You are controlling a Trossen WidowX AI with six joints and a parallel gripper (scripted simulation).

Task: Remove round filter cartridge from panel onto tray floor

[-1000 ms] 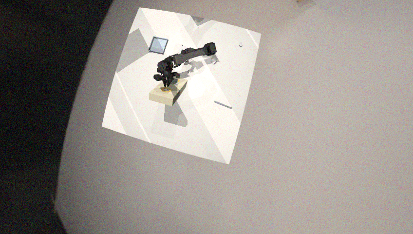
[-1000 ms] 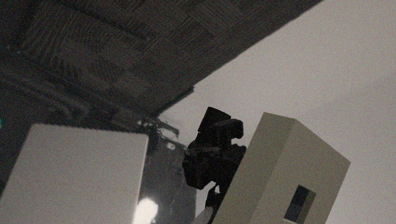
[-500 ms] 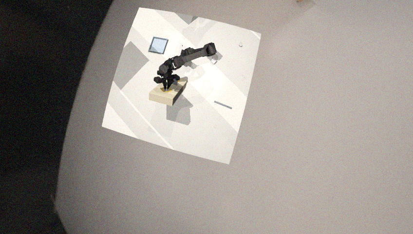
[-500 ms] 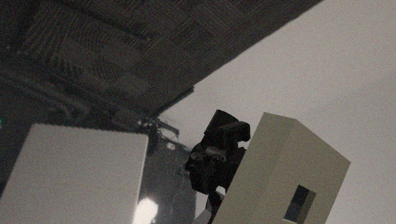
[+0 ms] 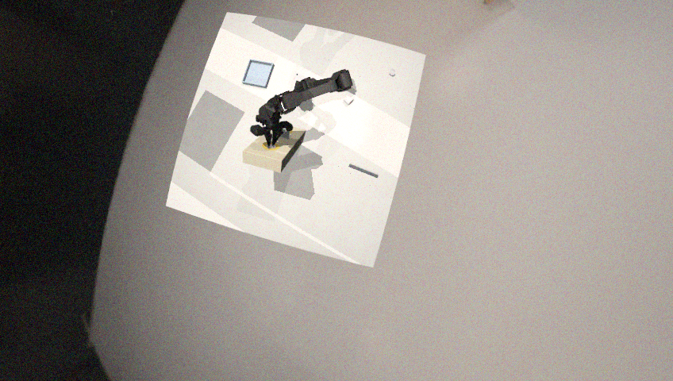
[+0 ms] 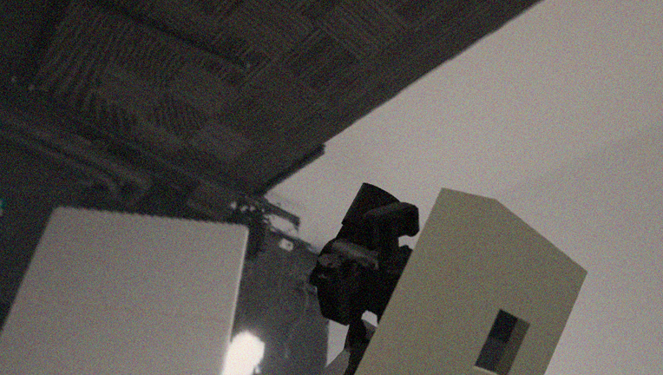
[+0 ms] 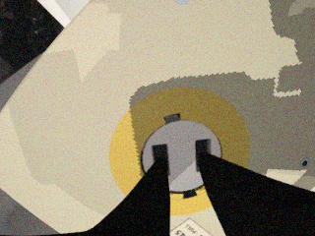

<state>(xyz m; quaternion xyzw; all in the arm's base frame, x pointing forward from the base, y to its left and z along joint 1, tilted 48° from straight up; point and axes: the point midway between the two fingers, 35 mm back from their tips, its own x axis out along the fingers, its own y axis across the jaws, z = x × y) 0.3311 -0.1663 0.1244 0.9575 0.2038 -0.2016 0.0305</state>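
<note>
My gripper tip is now 2 cm short of the round filter cartridge and 1 cm above it. From my gripper tip the other things lie so: beige service panel (9 cm below, 3 cm behind); then blue-grey tray (44 cm behind, 26 cm to the right, 23 cm below).
</note>
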